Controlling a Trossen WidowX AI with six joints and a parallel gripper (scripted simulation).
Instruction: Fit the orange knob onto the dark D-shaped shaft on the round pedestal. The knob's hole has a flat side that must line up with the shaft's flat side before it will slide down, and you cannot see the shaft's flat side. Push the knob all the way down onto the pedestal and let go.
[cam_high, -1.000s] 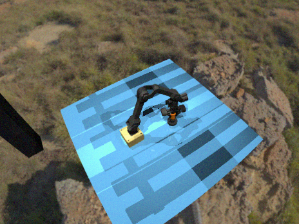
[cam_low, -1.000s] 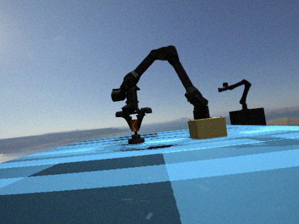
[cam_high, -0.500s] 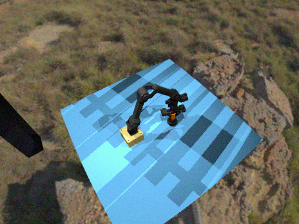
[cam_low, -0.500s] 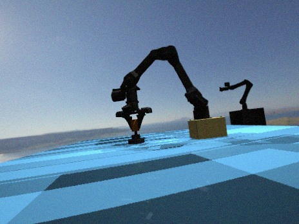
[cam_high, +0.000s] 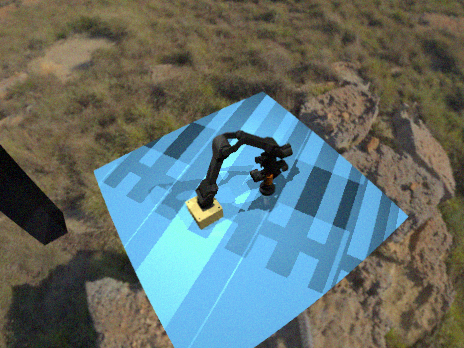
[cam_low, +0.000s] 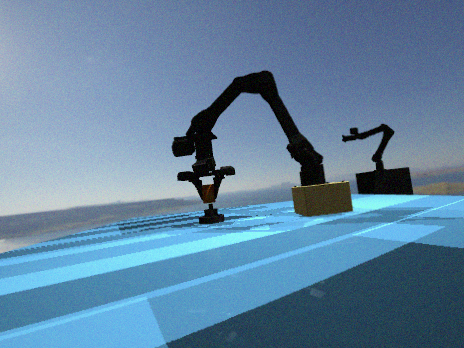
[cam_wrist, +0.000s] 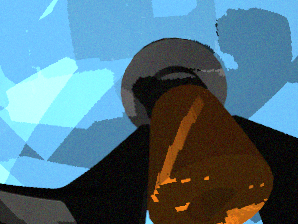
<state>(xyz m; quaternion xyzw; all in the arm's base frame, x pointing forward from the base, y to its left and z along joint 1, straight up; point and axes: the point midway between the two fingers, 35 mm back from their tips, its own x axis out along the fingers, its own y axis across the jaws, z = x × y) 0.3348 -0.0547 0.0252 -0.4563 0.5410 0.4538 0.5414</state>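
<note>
The orange knob is 20 mm above my gripper tip. From my gripper tip the other things lie so: pedestal: 40 mm below.
</note>
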